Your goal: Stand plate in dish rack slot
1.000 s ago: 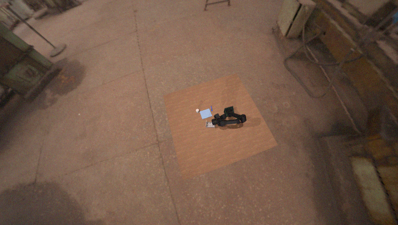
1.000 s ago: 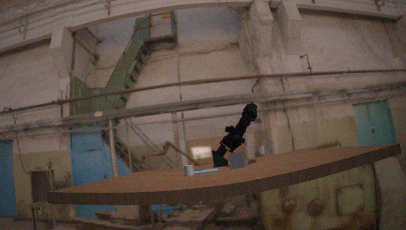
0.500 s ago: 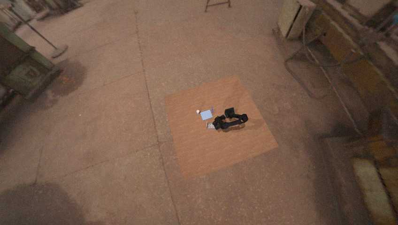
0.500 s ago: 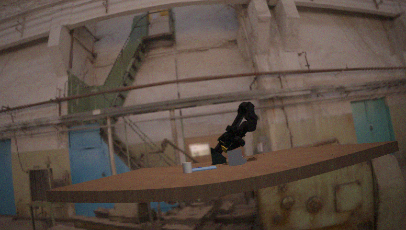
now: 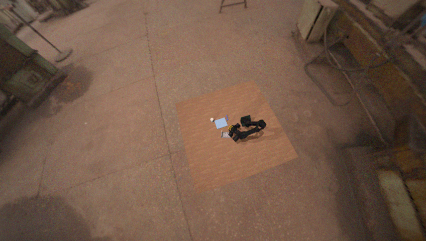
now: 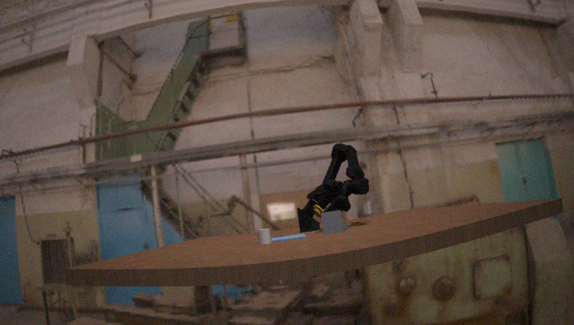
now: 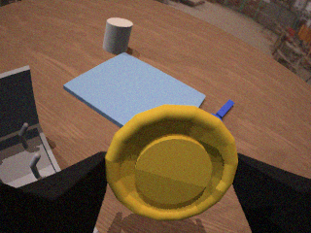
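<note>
The dish rack lies 70 mm ahead of my gripper tip, 60 mm to the left of it and 60 mm below it. The rest, counted from my gripper tip: light blue mat: 90 mm ahead, 120 mm to the right, 80 mm below; then small blue object: 10 mm behind, 170 mm to the right, 80 mm below; then yellow plate: 10 mm to the left.
</note>
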